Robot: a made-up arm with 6 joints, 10 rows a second.
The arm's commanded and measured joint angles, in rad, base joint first. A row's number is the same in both.
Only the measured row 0 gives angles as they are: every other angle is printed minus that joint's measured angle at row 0.
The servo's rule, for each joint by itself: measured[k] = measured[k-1] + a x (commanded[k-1-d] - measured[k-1]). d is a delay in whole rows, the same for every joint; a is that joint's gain. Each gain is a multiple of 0.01, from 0.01 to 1. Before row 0 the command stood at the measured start. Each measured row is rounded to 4 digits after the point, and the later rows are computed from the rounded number. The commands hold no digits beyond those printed.
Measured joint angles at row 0: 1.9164, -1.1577, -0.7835, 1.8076, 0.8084, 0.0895
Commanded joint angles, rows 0 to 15: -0.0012, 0.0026, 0.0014, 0.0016, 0.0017, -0.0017; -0.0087, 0.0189, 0.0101, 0.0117, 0.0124, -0.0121; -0.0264, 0.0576, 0.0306, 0.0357, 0.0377, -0.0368; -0.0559, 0.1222, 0.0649, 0.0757, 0.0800, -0.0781; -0.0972, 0.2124, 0.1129, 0.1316, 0.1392, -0.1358; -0.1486, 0.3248, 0.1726, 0.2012, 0.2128, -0.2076; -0.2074, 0.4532, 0.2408, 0.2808, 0.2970, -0.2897; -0.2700, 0.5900, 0.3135, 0.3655, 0.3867, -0.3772; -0.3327, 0.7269, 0.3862, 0.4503, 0.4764, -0.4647; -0.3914, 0.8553, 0.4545, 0.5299, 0.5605, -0.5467; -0.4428, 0.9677, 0.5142, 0.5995, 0.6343, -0.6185; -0.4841, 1.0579, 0.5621, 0.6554, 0.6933, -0.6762; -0.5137, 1.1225, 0.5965, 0.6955, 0.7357, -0.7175; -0.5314, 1.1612, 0.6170, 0.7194, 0.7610, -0.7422; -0.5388, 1.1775, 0.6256, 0.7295, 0.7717, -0.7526; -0.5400, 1.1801, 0.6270, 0.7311, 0.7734, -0.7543
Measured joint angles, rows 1 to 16: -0.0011, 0.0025, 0.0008, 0.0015, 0.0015, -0.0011; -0.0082, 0.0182, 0.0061, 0.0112, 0.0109, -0.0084; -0.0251, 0.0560, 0.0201, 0.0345, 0.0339, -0.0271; -0.0537, 0.1196, 0.0456, 0.0736, 0.0735, -0.0608; -0.0942, 0.2087, 0.0840, 0.1287, 0.1300, -0.1103; -0.1448, 0.3202, 0.1345, 0.1976, 0.2012, -0.1745; -0.2030, 0.4479, 0.1951, 0.2766, 0.2836, -0.2505; -0.2653, 0.5843, 0.2626, 0.3611, 0.3723, -0.3341; -0.3280, 0.7212, 0.3331, 0.4458, 0.4618, -0.4203; -0.3870, 0.8499, 0.4023, 0.5257, 0.5467, -0.5037; -0.4389, 0.9630, 0.4661, 0.5958, 0.6220, -0.5795; -0.4809, 1.0541, 0.5208, 0.6524, 0.6833, -0.6433; -0.5114, 1.1198, 0.5639, 0.6933, 0.7284, -0.6923; -0.5300, 1.1595, 0.5942, 0.7181, 0.7564, -0.7252; -0.5382, 1.1768, 0.6121, 0.7289, 0.7696, -0.7433; -0.5399, 1.1800, 0.6206, 0.7310, 0.7729, -0.7506
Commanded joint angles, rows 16 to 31: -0.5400, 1.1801, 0.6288, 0.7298, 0.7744, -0.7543; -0.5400, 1.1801, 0.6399, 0.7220, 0.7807, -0.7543; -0.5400, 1.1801, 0.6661, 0.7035, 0.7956, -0.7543; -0.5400, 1.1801, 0.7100, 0.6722, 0.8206, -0.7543; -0.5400, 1.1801, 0.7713, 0.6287, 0.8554, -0.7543; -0.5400, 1.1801, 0.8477, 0.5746, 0.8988, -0.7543; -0.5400, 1.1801, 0.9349, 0.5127, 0.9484, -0.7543; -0.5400, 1.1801, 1.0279, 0.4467, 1.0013, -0.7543; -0.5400, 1.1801, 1.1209, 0.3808, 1.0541, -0.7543; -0.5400, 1.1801, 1.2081, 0.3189, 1.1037, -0.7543; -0.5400, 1.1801, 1.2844, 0.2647, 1.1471, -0.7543; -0.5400, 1.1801, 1.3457, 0.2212, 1.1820, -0.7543; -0.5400, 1.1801, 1.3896, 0.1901, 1.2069, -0.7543; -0.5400, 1.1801, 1.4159, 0.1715, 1.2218, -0.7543; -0.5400, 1.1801, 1.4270, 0.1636, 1.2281, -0.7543; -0.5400, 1.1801, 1.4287, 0.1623, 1.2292, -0.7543
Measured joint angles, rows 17 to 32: -0.5400, 1.1801, 0.6253, 0.7299, 0.7742, -0.7530; -0.5400, 1.1801, 0.6336, 0.7224, 0.7798, -0.7539; -0.5400, 1.1801, 0.6521, 0.7044, 0.7934, -0.7542; -0.5400, 1.1801, 0.6851, 0.6738, 0.8168, -0.7543; -0.5400, 1.1801, 0.7342, 0.6310, 0.8500, -0.7543; -0.5400, 1.1801, 0.7989, 0.5774, 0.8920, -0.7543; -0.5400, 1.1801, 0.8764, 0.5159, 0.9405, -0.7543; -0.5400, 1.1801, 0.9628, 0.4502, 0.9928, -0.7543; -0.5400, 1.1801, 1.0529, 0.3843, 1.0455, -0.7543; -0.5400, 1.1801, 1.1414, 0.3222, 1.0956, -0.7543; -0.5400, 1.1801, 1.2229, 0.2676, 1.1399, -0.7543; -0.5400, 1.1801, 1.2929, 0.2235, 1.1761, -0.7543; -0.5400, 1.1801, 1.3480, 0.1918, 1.2026, -0.7543; -0.5400, 1.1801, 1.3867, 0.1725, 1.2191, -0.7543; -0.5400, 1.1801, 1.4097, 0.1640, 1.2268, -0.7543; -0.5400, 1.1801, 1.4205, 0.1624, 1.2289, -0.7543
